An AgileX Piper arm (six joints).
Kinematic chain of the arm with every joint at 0, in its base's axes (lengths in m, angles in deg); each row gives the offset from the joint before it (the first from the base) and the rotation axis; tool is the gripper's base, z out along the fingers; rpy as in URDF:
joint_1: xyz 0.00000 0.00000 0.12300 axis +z
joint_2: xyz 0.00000 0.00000 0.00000 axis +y
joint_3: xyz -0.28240 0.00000 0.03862 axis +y
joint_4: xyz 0.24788 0.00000 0.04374 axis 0.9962 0 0.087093
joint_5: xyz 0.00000 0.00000 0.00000 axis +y
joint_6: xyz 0.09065 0.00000 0.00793 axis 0.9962 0 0.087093
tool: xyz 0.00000 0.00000 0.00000 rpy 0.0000 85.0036 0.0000
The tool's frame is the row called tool.
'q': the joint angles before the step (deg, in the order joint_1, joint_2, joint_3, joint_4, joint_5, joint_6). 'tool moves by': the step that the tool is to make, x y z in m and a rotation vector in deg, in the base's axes. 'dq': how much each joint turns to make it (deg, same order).
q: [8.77 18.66 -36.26 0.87 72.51 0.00]
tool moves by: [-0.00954 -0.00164 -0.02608 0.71 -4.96 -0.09]
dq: [0.01 -7.40 6.77 -0.09 -4.37 0.01]
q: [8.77 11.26 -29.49 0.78 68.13 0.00]
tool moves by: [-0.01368 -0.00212 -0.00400 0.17 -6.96 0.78]
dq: [0.00 -6.74 1.41 0.00 -1.56 -1.21]
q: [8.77 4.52 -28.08 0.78 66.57 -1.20]
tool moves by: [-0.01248 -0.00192 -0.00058 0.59 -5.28 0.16]
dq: [0.00 -5.20 0.12 0.00 -0.23 -0.28]
